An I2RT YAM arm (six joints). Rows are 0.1 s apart.
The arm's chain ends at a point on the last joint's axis. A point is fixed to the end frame.
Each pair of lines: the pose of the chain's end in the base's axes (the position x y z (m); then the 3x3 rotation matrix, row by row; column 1 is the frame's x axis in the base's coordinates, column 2 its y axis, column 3 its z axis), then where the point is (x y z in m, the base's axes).
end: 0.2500 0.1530 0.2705; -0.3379 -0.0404 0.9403; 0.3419 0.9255 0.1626; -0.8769 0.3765 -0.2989
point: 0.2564 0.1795 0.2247
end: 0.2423 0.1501 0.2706; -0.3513 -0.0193 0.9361; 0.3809 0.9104 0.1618; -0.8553 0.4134 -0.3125
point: 0.2481 0.1783 0.2258
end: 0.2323 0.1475 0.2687; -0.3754 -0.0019 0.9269; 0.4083 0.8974 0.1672; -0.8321 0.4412 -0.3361
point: 0.2369 0.1770 0.2246
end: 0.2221 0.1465 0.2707; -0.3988 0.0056 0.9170; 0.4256 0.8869 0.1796; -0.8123 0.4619 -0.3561
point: 0.2254 0.1770 0.2272
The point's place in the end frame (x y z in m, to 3 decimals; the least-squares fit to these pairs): 0.047 0.007 0.024
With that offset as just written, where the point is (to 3 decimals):
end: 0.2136 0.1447 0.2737; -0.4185 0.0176 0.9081; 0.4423 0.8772 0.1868; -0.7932 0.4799 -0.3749
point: 0.216 0.176 0.231
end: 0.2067 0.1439 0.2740; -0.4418 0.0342 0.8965; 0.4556 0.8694 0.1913; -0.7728 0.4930 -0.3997
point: 0.208 0.176 0.232
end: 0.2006 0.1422 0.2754; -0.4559 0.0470 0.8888; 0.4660 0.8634 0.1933; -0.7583 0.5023 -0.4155
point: 0.201 0.175 0.233
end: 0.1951 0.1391 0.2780; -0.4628 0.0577 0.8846; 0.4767 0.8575 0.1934; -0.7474 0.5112 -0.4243
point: 0.195 0.172 0.236
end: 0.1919 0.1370 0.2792; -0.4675 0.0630 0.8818; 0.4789 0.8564 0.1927; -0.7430 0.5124 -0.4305
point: 0.192 0.170 0.238
